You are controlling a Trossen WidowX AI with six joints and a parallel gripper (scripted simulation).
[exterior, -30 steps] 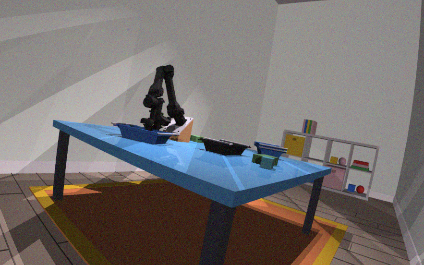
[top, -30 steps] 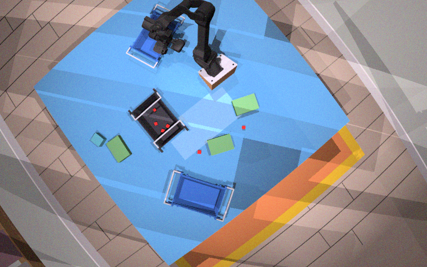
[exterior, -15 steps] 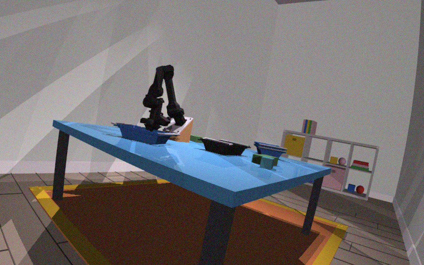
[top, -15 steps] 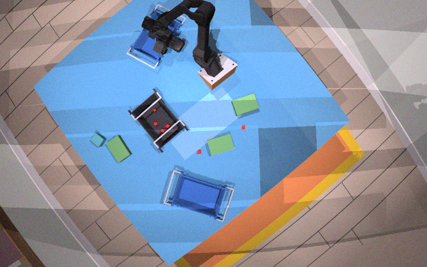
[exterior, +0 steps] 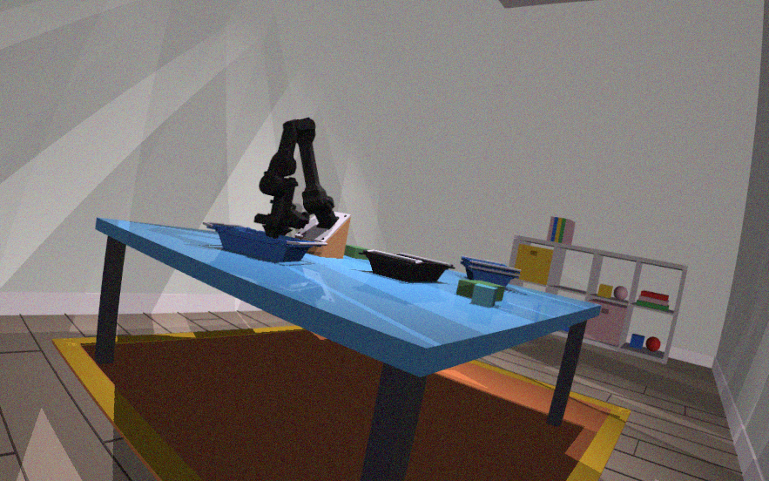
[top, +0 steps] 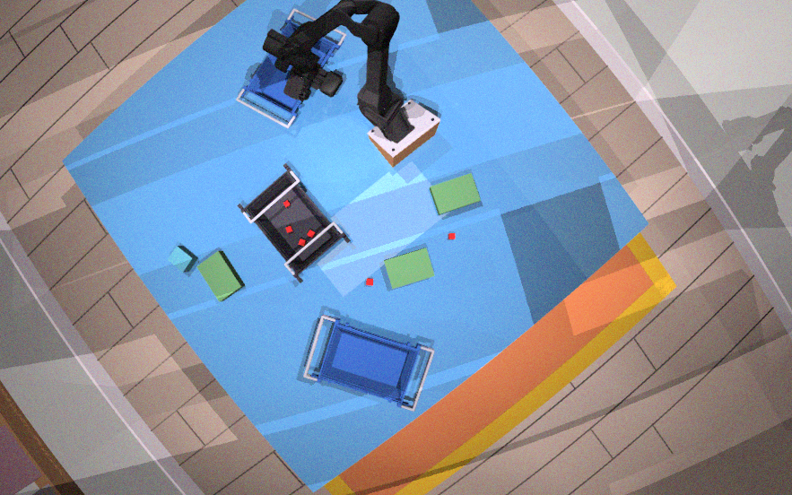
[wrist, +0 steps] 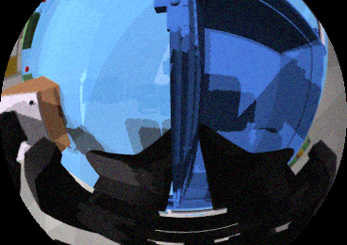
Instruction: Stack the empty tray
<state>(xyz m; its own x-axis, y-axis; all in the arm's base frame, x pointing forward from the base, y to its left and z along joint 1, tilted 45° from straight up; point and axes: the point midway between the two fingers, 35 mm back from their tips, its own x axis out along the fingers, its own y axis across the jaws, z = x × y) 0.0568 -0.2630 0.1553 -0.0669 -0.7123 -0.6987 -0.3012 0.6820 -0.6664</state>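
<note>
Now: gripper tip 20 mm short of the blue plastic tray, 60 mm to the left of it and 30 mm below it. Also, from my gripper tip: teal cube (620 mm ahead, 120 mm to the left, 10 mm above).
</note>
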